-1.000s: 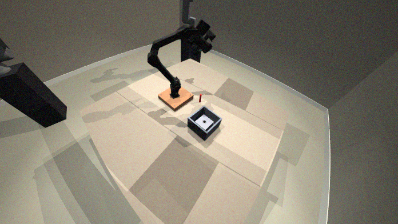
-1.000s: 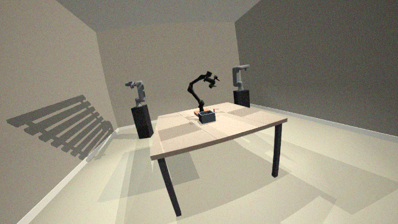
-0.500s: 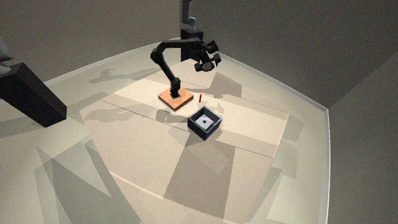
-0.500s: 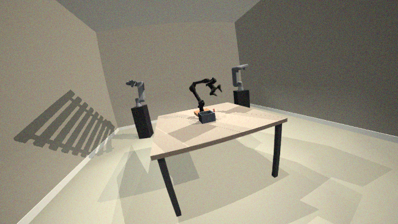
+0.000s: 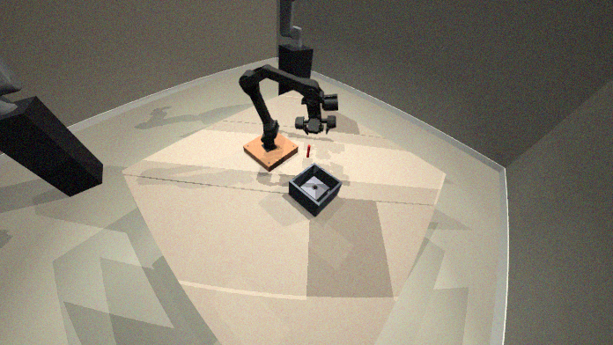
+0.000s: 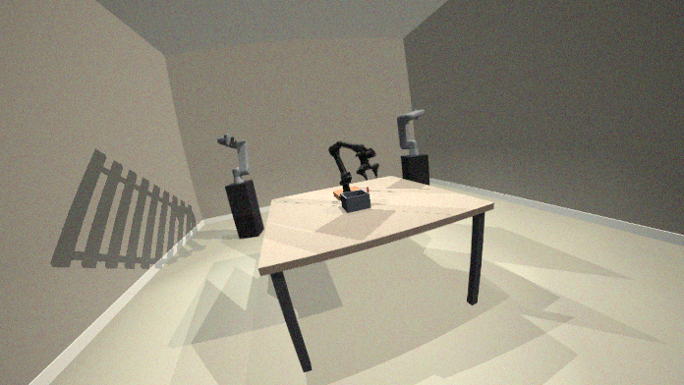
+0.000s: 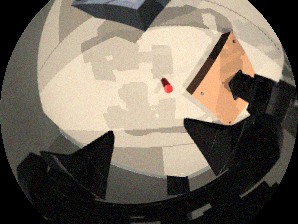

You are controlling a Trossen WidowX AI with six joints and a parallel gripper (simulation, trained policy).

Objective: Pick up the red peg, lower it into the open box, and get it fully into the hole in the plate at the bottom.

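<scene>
Now: the red peg 10 cm below my gripper tip and 4 cm to the right of it. Also, from my gripper tip: dark box 21 cm ahead, 17 cm to the right, 11 cm below.
</scene>
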